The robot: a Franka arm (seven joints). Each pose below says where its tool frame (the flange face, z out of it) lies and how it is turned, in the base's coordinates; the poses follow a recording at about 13 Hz.
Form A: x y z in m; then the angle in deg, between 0 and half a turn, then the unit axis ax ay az.
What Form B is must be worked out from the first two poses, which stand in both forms.
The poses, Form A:
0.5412 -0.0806 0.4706 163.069 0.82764 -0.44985 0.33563
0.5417 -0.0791 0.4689 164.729 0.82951 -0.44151 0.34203
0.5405 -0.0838 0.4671 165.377 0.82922 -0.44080 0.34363
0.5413 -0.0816 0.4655 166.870 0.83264 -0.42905 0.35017
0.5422 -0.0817 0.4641 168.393 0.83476 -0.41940 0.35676
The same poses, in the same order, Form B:
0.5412 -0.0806 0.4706 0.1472 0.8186 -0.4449 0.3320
0.5417 -0.0791 0.4689 0.1329 0.8222 -0.4376 0.3390
0.5405 -0.0838 0.4671 0.1273 0.8225 -0.4372 0.3408
0.5413 -0.0816 0.4655 0.1143 0.8272 -0.4262 0.3479
0.5422 -0.0817 0.4641 0.1011 0.8305 -0.4173 0.3549

